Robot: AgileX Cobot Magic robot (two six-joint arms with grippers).
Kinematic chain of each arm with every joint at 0, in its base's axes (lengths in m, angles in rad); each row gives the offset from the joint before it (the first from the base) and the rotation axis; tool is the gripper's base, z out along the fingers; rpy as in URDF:
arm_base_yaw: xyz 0 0 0.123 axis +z
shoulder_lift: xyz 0 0 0 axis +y
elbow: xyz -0.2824 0 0.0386 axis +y
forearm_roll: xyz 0.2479 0 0.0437 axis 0.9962 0 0.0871
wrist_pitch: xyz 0 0 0 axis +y
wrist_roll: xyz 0.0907 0 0.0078 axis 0.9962 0 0.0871
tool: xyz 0 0 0 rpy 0 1.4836 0
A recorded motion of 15 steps. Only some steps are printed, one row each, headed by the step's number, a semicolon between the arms.
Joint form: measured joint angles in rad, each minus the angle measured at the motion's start. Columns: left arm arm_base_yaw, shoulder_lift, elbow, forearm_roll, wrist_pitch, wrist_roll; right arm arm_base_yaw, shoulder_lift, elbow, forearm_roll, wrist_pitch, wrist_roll.
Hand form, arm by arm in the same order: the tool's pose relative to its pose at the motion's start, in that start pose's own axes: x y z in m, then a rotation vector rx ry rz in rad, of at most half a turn. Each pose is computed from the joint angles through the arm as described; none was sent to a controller.
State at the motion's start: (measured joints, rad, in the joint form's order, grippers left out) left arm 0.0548 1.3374 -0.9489 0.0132 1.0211 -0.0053; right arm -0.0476 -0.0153 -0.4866 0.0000 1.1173 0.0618
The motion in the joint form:
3: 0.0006 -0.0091 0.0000 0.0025 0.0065 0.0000; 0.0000 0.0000 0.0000 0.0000 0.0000 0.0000
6: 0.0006 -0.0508 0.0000 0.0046 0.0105 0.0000; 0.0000 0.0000 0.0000 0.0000 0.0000 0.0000
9: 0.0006 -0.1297 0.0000 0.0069 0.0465 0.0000; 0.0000 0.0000 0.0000 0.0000 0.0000 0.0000
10: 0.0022 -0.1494 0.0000 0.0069 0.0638 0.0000; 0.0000 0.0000 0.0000 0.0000 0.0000 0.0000
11: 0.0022 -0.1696 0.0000 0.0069 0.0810 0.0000; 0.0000 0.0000 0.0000 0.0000 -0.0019 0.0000
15: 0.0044 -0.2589 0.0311 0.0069 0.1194 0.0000; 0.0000 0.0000 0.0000 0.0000 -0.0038 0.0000
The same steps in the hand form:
3: 0.0013 0.0004 -0.0024 -0.0023 -0.0026 0.0006; 0.0000 0.0000 0.0000 0.0000 0.0000 0.0000
6: 0.0053 0.0006 -0.0135 -0.0043 -0.0403 0.0011; 0.0000 0.0000 0.0000 0.0000 0.0000 0.0000
9: 0.0166 0.0011 -0.0336 -0.0068 -0.0832 0.0010; 0.0000 0.0000 0.0000 0.0000 0.0000 0.0000
10: 0.0204 0.0015 -0.0383 -0.0074 -0.0856 -0.0009; 0.0000 0.0000 0.0000 0.0000 0.0000 0.0000
11: 0.0244 0.0015 -0.0432 -0.0075 -0.0886 -0.0012; -0.0002 0.0000 0.0000 -0.0001 -0.0019 0.0000
15: 0.0442 0.0020 -0.0559 -0.0086 -0.1083 -0.0043; -0.0003 0.0000 0.0000 -0.0002 -0.0038 0.0000

